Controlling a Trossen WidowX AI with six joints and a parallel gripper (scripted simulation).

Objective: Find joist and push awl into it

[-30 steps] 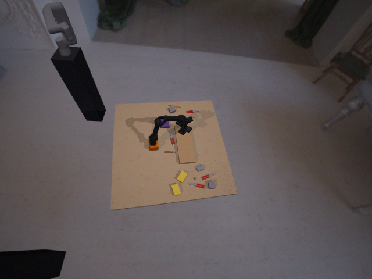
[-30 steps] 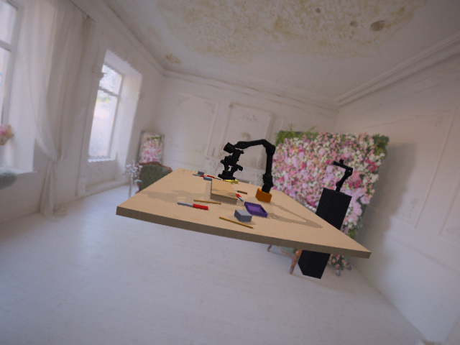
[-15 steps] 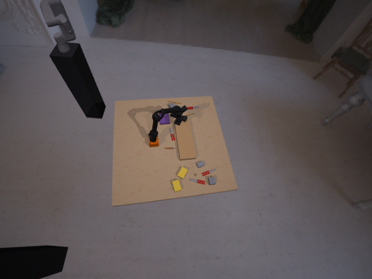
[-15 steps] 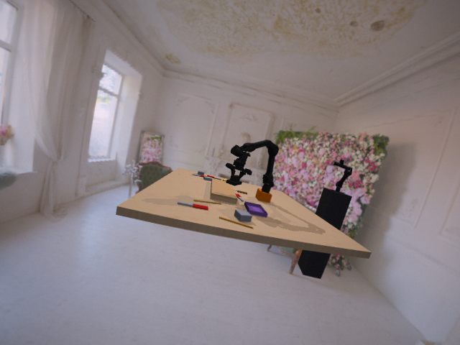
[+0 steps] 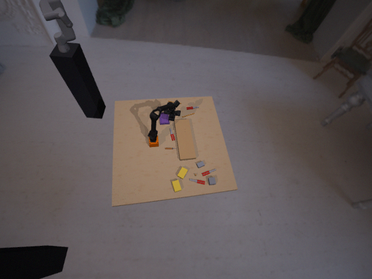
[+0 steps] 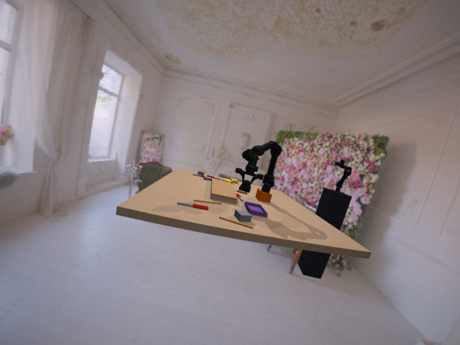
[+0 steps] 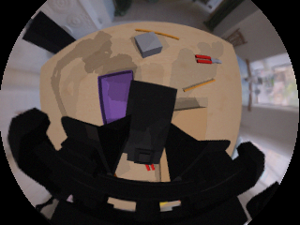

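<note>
The purple tray is 100 mm behind my gripper tip, 30 mm to the left of it and 120 mm below it. Also, from my gripper tip: stud finder: 20 mm to the right, 20 mm above; then awl: 20 mm ahead, 380 mm to the right, 130 mm below.
</note>
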